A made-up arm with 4 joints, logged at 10 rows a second.
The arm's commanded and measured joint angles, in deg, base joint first. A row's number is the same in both.
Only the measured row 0 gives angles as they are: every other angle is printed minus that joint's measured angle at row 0.
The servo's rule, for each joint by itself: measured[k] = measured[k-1] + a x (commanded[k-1-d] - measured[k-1]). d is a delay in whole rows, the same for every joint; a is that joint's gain. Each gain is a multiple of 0.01, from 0.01 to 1. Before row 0 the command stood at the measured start. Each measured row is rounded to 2 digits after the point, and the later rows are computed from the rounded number. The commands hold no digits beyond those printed.
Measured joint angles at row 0: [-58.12, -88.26, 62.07, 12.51]
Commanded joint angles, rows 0 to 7: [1.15, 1.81, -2.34, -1.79]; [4.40, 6.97, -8.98, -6.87]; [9.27, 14.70, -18.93, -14.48]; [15.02, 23.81, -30.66, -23.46]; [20.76, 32.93, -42.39, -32.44]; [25.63, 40.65, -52.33, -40.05]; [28.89, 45.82, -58.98, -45.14]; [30.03, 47.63, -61.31, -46.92]
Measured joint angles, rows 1 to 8: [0.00, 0.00, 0.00, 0.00]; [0.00, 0.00, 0.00, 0.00]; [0.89, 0.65, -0.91, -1.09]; [3.59, 2.93, -4.06, -4.62]; [7.96, 7.17, -9.86, -10.63]; [13.40, 13.16, -17.97, -18.46]; [19.07, 20.28, -27.49, -26.99]; [24.12, 27.61, -37.18, -34.96]
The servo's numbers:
d 2
a 0.77 0.36 0.39 0.61

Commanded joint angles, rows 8 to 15: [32.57, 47.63, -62.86, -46.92]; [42.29, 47.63, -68.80, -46.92]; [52.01, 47.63, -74.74, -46.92]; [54.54, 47.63, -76.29, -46.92]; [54.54, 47.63, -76.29, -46.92]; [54.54, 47.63, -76.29, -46.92]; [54.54, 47.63, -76.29, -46.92]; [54.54, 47.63, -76.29, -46.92]
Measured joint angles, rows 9 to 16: [27.79, 34.17, -45.68, -41.17]; [29.51, 39.02, -51.78, -44.68]; [31.87, 42.12, -56.10, -46.05]; [39.89, 44.10, -61.05, -46.58]; [49.22, 45.37, -66.39, -46.79]; [53.32, 46.18, -70.25, -46.87]; [54.26, 46.70, -72.61, -46.90]; [54.48, 47.03, -74.05, -46.91]
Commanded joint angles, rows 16 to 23: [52.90, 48.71, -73.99, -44.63]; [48.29, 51.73, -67.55, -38.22]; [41.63, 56.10, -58.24, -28.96]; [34.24, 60.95, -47.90, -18.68]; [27.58, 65.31, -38.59, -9.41]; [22.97, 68.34, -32.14, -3.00]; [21.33, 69.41, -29.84, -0.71]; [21.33, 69.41, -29.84, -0.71]
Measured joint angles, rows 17 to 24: [54.53, 47.25, -74.92, -46.92]; [54.54, 47.39, -75.45, -46.92]; [53.28, 47.87, -74.88, -45.52]; [49.44, 49.26, -72.02, -41.07]; [43.43, 51.72, -66.65, -33.68]; [36.35, 55.04, -59.34, -24.53]; [29.60, 58.74, -51.25, -15.31]; [24.49, 62.20, -43.80, -7.80]
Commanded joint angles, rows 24 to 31: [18.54, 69.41, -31.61, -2.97]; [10.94, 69.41, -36.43, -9.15]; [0.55, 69.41, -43.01, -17.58]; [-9.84, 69.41, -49.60, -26.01]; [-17.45, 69.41, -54.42, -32.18]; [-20.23, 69.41, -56.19, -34.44]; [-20.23, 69.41, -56.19, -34.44]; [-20.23, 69.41, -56.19, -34.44]
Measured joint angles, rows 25 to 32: [22.06, 64.80, -38.36, -3.48]; [21.50, 66.46, -35.04, -1.79]; [19.22, 67.52, -33.70, -2.51]; [12.84, 68.20, -34.76, -6.56]; [3.38, 68.64, -37.98, -13.28]; [-6.80, 68.92, -42.51, -21.05]; [-15.00, 69.10, -47.15, -27.84]; [-19.03, 69.21, -50.68, -31.87]
